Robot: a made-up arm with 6 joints.
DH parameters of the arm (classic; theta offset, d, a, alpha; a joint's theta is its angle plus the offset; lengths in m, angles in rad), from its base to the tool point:
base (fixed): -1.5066 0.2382 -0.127 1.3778
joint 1: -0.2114 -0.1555 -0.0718 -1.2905
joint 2: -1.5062 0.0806 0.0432 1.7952
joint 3: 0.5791 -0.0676 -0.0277 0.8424
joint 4: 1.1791 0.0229 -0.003 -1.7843
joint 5: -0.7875 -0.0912 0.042 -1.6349
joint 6: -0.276 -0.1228 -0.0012 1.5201
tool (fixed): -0.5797 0.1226 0 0
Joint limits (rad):
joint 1: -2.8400..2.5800
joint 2: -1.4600..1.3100
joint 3: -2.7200..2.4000
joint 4: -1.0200..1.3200
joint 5: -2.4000..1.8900
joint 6: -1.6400..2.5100
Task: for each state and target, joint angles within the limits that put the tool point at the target. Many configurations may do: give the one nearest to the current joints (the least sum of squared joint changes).
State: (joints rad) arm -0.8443 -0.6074 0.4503 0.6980 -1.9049 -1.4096
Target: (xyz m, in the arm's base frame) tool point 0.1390 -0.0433 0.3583
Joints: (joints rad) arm -0.9000 -0.4934 0.4799 0.8901 -2.0802 -1.6400
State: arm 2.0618 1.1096 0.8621 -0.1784 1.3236 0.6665
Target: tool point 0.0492 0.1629 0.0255
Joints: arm 2.4347 0.9879 0.9262 -0.1755 1.6724 1.1835
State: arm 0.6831 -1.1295 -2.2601 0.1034 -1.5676 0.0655
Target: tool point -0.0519 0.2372 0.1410
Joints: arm 1.2281 -1.3816 -2.5195 0.1754 -2.0524 -0.4966
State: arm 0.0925 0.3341 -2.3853 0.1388 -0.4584 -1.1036
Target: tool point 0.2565 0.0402 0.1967
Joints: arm -0.3457 0.3668 -2.1074 0.3410 -0.5845 -1.5343
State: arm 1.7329 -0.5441 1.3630 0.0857 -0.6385 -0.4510
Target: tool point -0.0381 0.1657 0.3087
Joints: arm 1.5143 -0.3670 1.4052 0.0530 -0.6102 -0.7197
